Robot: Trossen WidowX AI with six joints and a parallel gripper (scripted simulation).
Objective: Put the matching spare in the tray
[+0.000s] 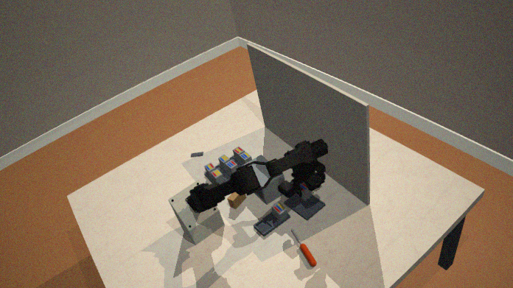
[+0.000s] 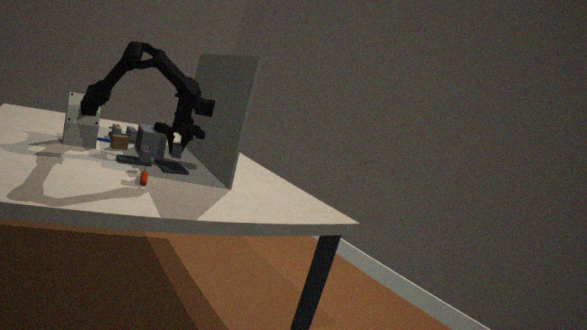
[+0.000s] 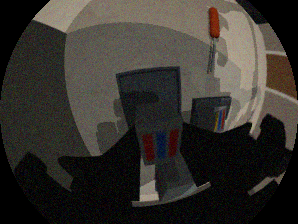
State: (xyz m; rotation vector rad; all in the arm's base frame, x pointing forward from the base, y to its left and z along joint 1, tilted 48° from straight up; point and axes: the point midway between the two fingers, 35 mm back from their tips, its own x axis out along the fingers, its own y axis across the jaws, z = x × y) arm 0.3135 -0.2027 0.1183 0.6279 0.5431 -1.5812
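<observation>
My gripper tip is 10 mm past the dark tray and 50 mm above it. The rest, counted from my gripper tip: grey mounted unit (30 mm behind, 200 mm to the left); rack (150 mm behind, 40 mm to the left, 50 mm below); spare (20 mm above).
</observation>
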